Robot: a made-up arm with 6 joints.
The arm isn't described. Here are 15 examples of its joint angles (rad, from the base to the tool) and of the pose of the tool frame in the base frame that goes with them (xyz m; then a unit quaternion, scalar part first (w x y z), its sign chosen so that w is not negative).
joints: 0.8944 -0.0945 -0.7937 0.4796 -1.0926 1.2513
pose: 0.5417 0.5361 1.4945 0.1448 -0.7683 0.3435 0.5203
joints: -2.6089 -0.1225 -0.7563 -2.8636 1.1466 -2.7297
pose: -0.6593 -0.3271 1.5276 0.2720 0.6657 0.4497 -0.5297
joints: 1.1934 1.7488 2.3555 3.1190 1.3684 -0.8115
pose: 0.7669 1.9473 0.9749 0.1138 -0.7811 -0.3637 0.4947
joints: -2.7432 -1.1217 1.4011 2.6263 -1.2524 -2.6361
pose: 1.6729 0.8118 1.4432 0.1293 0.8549 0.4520 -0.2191
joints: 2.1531 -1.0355 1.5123 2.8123 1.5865 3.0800
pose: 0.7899 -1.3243 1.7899 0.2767 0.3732 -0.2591 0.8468
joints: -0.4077 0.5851 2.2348 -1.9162 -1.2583 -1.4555
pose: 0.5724 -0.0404 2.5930 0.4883 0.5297 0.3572 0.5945
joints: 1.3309 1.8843 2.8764 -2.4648 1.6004 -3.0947
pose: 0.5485 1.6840 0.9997 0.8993 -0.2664 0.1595 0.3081
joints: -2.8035 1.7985 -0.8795 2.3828 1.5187 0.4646
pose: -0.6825 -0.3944 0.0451 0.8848 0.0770 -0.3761 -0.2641
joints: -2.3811 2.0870 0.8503 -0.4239 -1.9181 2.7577
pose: -1.0726 -1.1336 -0.5273 0.9753 0.1255 0.0026 0.1816
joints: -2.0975 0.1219 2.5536 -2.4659 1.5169 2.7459
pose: 0.0227 0.3024 2.4581 0.2130 -0.2594 -0.4884 -0.8055
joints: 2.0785 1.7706 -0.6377 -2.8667 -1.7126 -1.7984
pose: -0.6243 1.0049 -0.3173 0.1271 -0.4311 -0.3602 0.8175
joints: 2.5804 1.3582 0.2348 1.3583 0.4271 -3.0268
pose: -1.7905 1.0241 0.2514 0.3661 -0.2413 0.8027 0.4043
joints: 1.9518 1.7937 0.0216 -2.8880 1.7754 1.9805
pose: -0.4383 1.2341 -0.2490 0.3867 -0.7935 0.2768 -0.3798
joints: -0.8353 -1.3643 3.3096 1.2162 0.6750 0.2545
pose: -0.4625 0.6963 0.0651 0.8649 -0.1783 0.4081 0.2314
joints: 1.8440 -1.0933 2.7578 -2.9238 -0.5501 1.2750
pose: 0.3650 -1.3915 0.4612 0.6778 -0.1692 0.7123 -0.0679
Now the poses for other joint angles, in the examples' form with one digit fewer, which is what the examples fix.
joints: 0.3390 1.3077 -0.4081 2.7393 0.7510 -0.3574
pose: 1.277 0.510 0.152 0.078 -0.327 0.203 0.920
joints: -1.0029 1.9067 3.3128 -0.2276 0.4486 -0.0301
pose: 0.651 -1.059 1.300 0.552 -0.285 -0.749 -0.229
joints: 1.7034 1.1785 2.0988 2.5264 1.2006 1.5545
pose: -0.354 1.794 1.920 0.299 0.300 0.770 0.478
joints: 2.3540 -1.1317 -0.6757 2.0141 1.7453 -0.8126
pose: 0.131 -0.399 1.710 0.417 -0.017 0.576 -0.703
